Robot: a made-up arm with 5 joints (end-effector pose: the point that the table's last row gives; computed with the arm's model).
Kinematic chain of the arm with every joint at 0, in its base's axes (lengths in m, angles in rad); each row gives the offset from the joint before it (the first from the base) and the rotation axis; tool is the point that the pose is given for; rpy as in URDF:
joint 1: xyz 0 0 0.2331 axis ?
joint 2: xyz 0 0 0 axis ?
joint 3: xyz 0.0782 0 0.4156 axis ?
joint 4: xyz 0.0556 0 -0.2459 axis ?
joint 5: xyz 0.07 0 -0.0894 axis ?
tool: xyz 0 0 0 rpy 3.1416 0 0
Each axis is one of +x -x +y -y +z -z.
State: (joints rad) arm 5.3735 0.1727 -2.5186 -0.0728 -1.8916
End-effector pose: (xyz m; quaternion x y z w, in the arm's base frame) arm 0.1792 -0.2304 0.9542 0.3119 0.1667 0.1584 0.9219
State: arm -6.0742 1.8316 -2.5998 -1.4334 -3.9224
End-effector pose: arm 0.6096 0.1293 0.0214 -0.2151 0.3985 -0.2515 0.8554
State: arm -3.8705 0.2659 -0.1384 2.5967 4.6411
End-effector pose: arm -0.0808 0.0721 0.4159 -0.0913 0.1860 -0.9066 0.3677
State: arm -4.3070 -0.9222 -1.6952 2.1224 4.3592
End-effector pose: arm 0.0414 -0.0965 0.7418 0.3590 -0.9006 -0.2449 0.0064
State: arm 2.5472 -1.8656 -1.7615 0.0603 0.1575
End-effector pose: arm 0.5675 -0.3836 0.4313 0.0775 0.1963 -0.2118 0.9543
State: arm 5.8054 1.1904 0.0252 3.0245 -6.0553
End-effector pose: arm 0.2233 -0.1156 0.2802 0.4899 -0.1804 0.8463 0.1063
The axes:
joint 1: +z
joint 2: +y
joint 3: +y
joint 4: +y
joint 5: -z

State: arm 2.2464 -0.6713 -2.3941 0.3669 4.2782
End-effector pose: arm 0.1619 -0.2020 0.9674 0.1158 -0.1868 -0.9685 0.1175
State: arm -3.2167 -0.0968 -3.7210 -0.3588 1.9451
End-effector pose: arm 0.2714 -0.0204 0.7968 0.4190 0.2631 0.6992 0.5161
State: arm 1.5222 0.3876 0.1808 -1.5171 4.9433
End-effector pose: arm 0.0125 0.2571 0.3559 -0.1239 -0.8809 -0.4549 0.0416
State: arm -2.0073 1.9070 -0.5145 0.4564 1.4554
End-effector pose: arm -0.0123 -0.0265 -0.1189 0.0963 0.5945 0.7681 0.2175
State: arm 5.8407 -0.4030 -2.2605 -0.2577 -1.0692
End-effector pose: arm -0.0687 0.0326 0.9925 0.1046 0.0339 0.7233 0.6817
